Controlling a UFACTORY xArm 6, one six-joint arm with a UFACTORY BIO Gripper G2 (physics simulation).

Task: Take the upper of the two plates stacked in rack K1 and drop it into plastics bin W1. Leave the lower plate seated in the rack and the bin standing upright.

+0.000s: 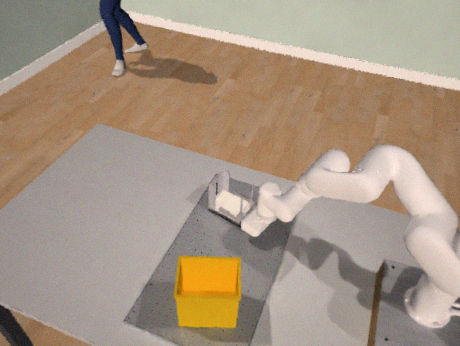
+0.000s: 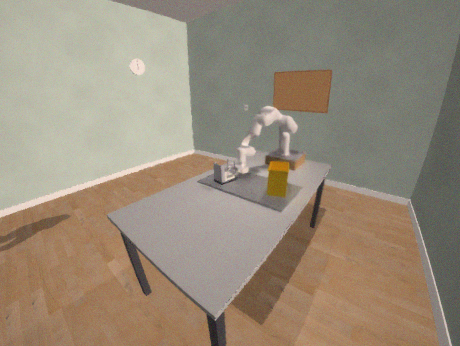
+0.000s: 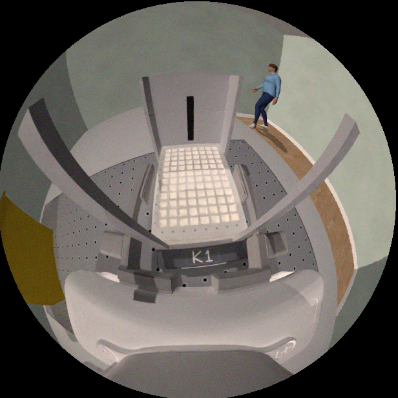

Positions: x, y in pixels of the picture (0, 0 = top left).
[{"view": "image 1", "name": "my gripper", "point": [228, 200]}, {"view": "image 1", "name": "yellow plastics bin W1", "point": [207, 289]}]
